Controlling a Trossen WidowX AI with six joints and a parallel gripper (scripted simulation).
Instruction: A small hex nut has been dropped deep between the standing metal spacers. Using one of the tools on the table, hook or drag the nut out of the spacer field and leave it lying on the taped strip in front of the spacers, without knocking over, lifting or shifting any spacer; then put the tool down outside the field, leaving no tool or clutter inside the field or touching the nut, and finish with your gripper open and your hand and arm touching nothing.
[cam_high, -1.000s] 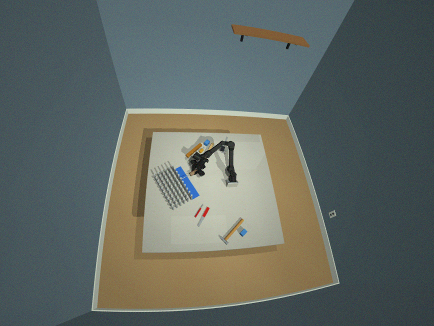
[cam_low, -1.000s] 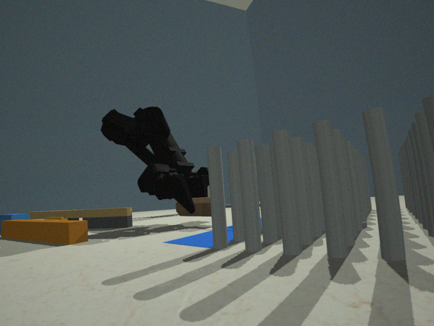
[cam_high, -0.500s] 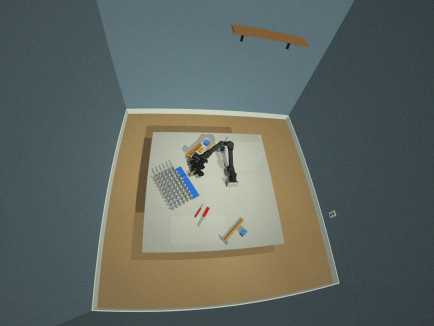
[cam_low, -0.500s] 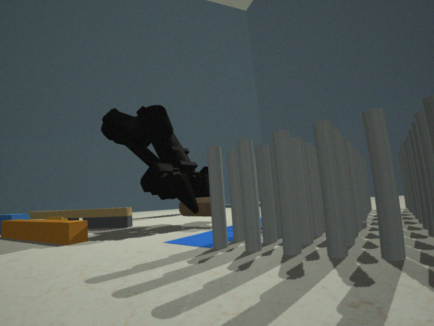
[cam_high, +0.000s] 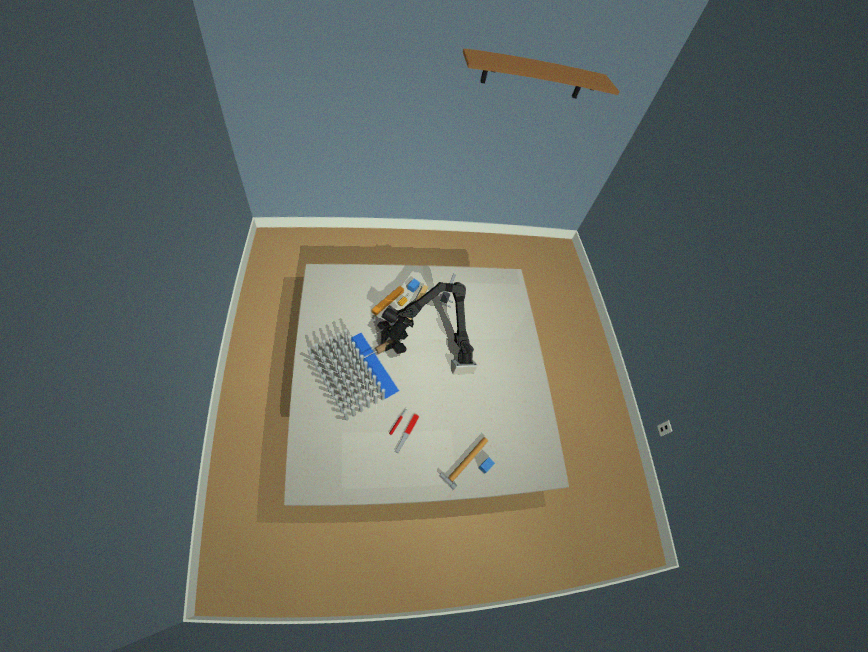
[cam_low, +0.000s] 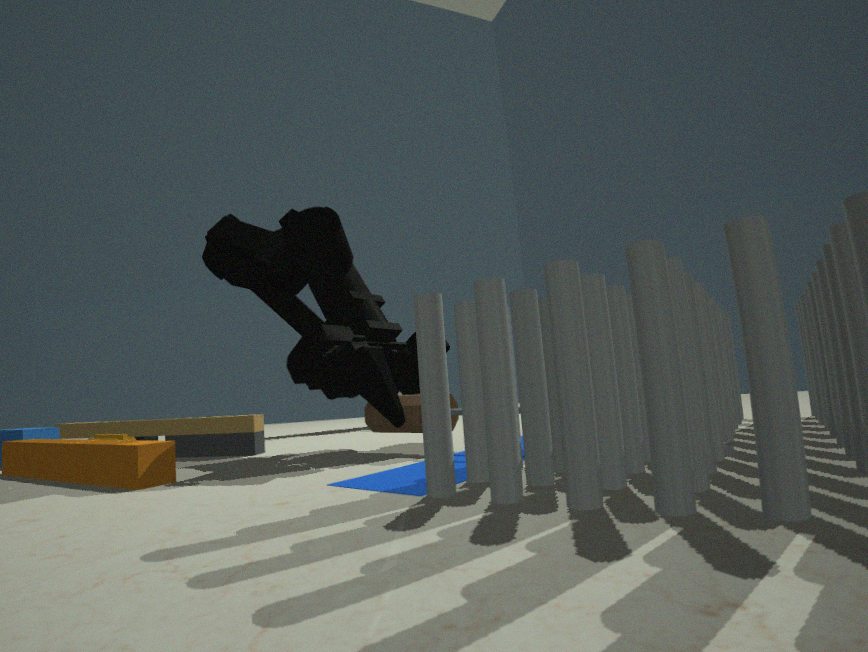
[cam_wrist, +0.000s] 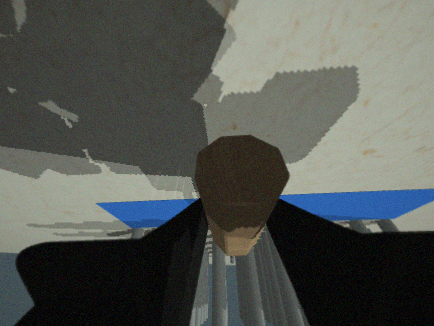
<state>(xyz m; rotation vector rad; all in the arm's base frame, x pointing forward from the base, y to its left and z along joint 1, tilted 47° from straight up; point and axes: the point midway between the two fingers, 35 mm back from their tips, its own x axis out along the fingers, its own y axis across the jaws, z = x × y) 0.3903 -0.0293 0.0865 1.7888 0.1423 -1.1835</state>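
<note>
The blue taped strip is 5 cm ahead of my gripper tip, 8 cm to the left of it and 3 cm below it. The rest, counted from my gripper tip: red-handled rod: 9 cm behind, 35 cm to the left, 2 cm below; hook tool: 8 cm ahead, 5 cm to the left; orange block: 1 cm behind, 30 cm to the right, 1 cm below.
</note>
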